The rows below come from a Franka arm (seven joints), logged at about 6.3 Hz.
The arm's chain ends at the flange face. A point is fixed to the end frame.
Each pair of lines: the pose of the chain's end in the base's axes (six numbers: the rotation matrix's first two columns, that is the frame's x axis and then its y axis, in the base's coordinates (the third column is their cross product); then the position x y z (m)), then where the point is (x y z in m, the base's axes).
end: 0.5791 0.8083 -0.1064 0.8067 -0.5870 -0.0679 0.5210 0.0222 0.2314
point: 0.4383 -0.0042 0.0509
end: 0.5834 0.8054 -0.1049 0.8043 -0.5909 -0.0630 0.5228 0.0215 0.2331
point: 0.4408 -0.0048 0.0522
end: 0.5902 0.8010 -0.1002 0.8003 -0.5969 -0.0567 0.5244 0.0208 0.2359
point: 0.4437 -0.0048 0.0544
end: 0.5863 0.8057 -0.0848 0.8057 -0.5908 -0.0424 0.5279 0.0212 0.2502
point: 0.4512 -0.0043 0.0669
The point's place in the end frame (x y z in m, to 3 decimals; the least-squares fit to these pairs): -0.050 -0.039 0.190
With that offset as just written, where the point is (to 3 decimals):
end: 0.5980 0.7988 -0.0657 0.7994 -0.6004 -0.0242 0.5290 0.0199 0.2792
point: 0.457 -0.004 0.094
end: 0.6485 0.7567 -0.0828 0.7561 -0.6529 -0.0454 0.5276 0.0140 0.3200
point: 0.449 -0.005 0.137
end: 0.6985 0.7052 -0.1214 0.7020 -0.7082 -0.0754 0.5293 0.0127 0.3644
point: 0.441 -0.001 0.185
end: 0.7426 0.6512 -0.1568 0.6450 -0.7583 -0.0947 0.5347 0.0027 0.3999
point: 0.438 -0.006 0.225
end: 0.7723 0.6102 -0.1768 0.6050 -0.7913 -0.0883 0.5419 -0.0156 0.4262
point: 0.443 -0.023 0.252
